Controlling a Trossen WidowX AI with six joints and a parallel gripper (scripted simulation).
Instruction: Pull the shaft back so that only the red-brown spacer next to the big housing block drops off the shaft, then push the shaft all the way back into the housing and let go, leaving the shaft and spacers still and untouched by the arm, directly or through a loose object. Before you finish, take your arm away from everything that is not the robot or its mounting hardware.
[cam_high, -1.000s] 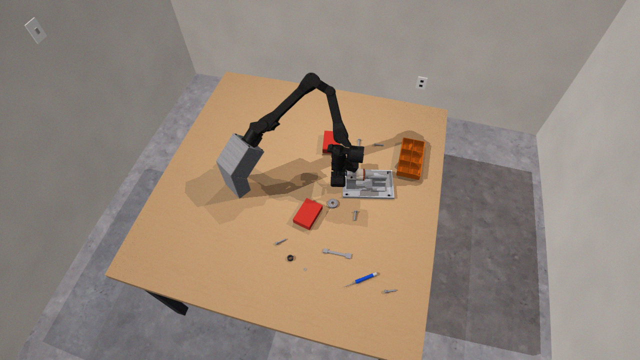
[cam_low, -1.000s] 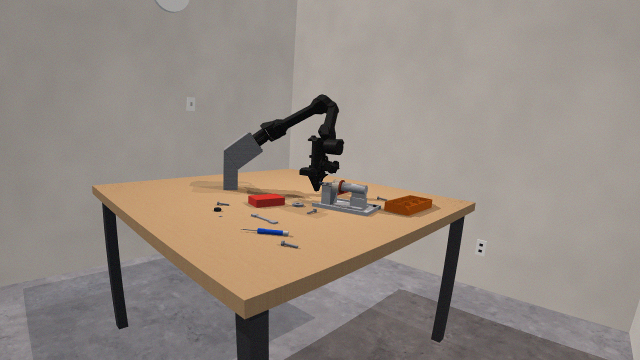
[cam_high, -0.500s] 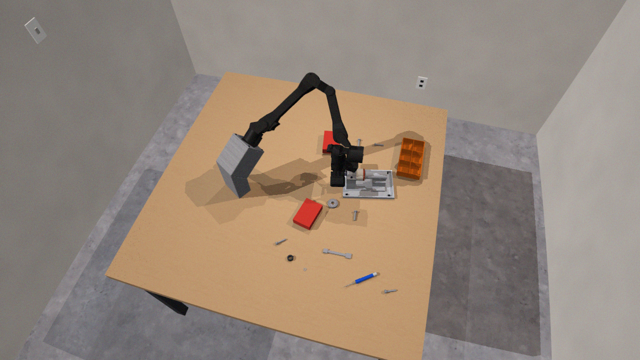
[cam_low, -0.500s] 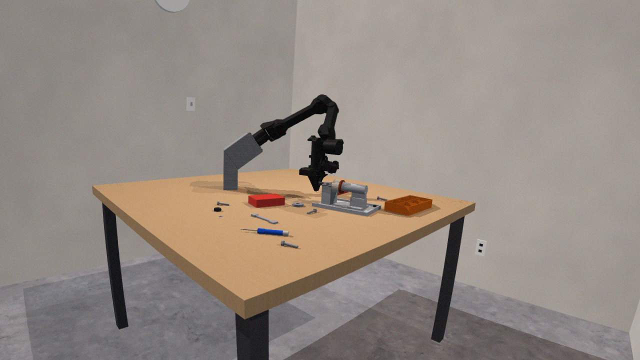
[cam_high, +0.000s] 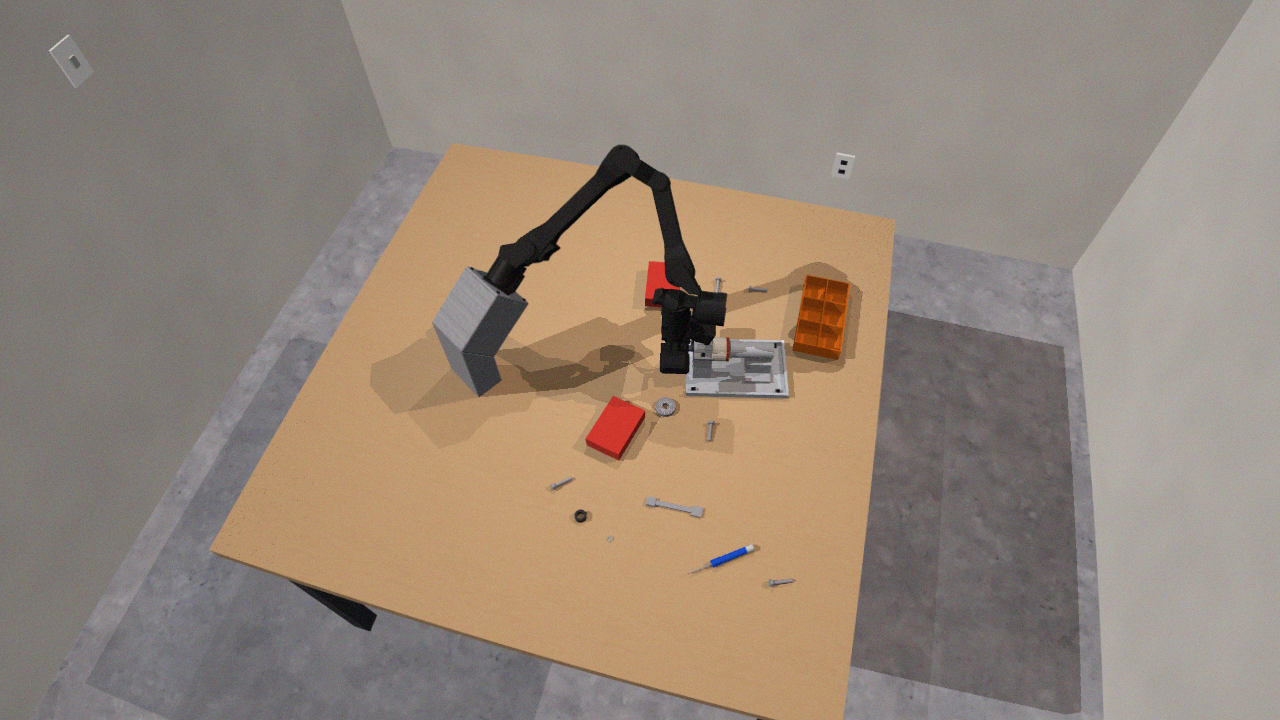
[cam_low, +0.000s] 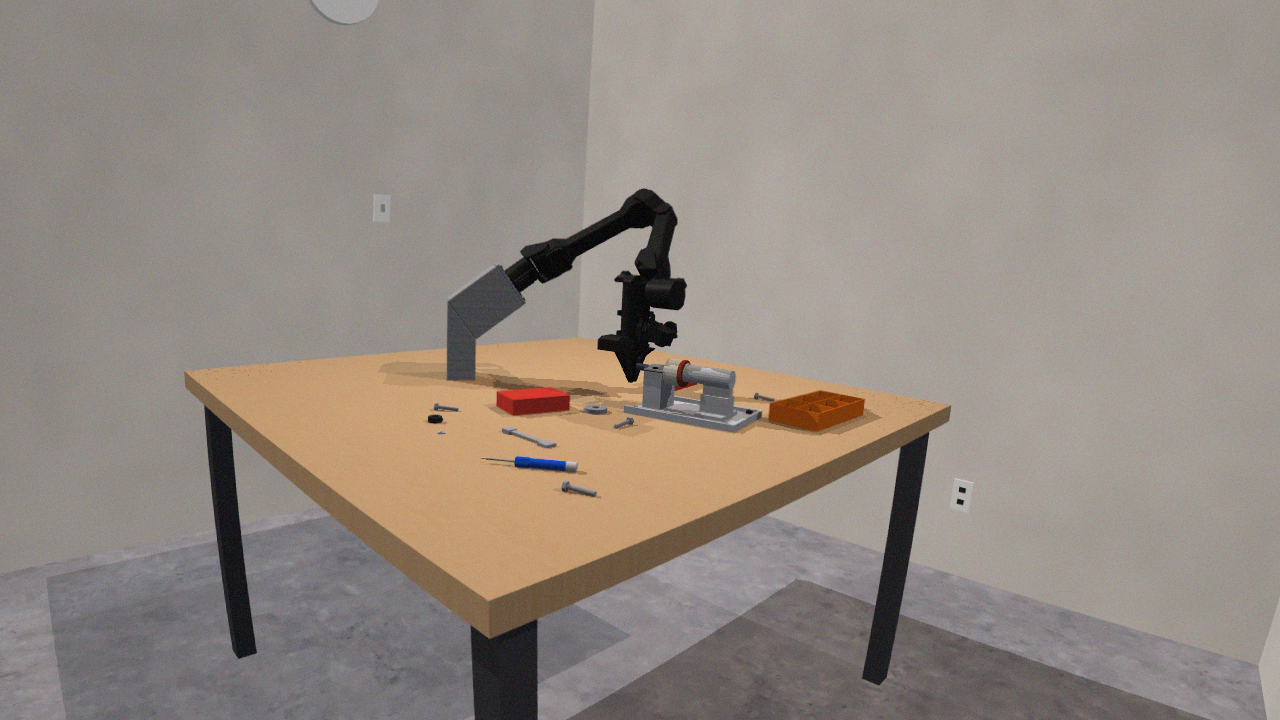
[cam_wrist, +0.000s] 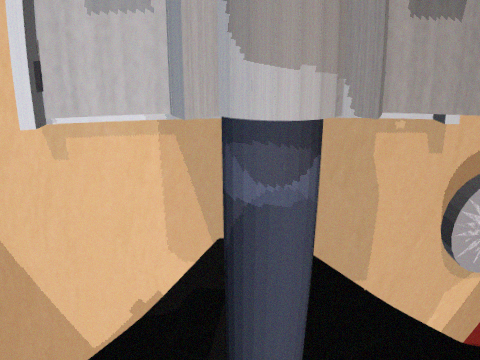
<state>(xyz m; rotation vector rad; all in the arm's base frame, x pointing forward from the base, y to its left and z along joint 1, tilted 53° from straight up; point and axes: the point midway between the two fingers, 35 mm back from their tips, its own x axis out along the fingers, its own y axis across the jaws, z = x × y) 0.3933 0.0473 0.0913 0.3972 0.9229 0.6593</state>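
Right now the shaft is 7 cm ahead of my hand and 3 cm to the left of it. From my hand the other things lie so: grey fixture: 13 cm ahead, 5 cm to the left, 3 cm below; red-brown spacer: 11 cm ahead, 5 cm to the left; wrench: 31 cm to the right, 14 cm ahead, 8 cm below.
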